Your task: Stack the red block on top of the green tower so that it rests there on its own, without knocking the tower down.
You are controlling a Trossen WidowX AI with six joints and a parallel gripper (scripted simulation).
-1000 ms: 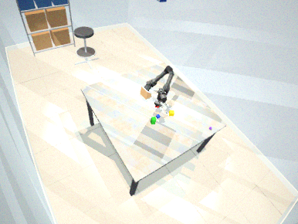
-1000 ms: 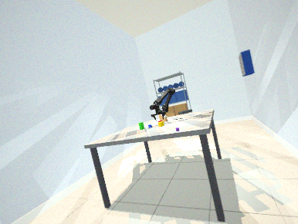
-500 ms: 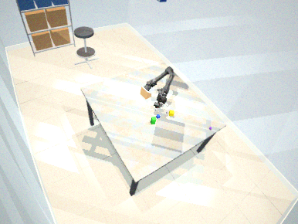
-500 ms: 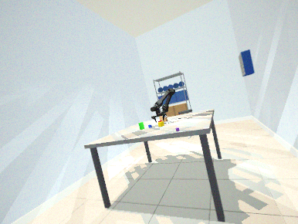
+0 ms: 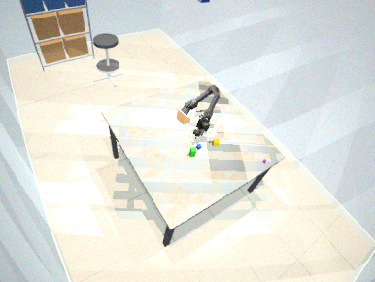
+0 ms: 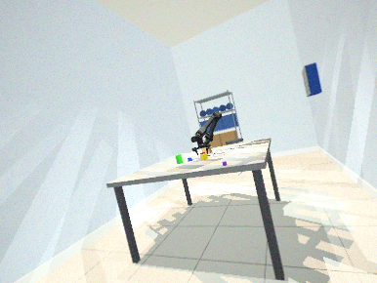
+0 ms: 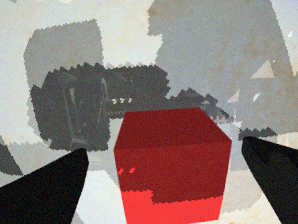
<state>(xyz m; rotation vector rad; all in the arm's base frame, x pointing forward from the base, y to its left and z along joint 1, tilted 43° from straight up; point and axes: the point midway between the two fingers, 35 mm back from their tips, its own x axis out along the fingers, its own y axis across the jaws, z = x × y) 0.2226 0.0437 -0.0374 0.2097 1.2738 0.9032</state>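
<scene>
Now: the blue block 130 mm ahead of my gripper tip, 100 mm to the right of it and 10 mm above it. The rest, counted from my gripper tip: yellow block (180 mm ahead, 60 mm to the left, 20 mm above); then red block (10 mm above); then small purple block (600 mm ahead, 300 mm to the left).
</scene>
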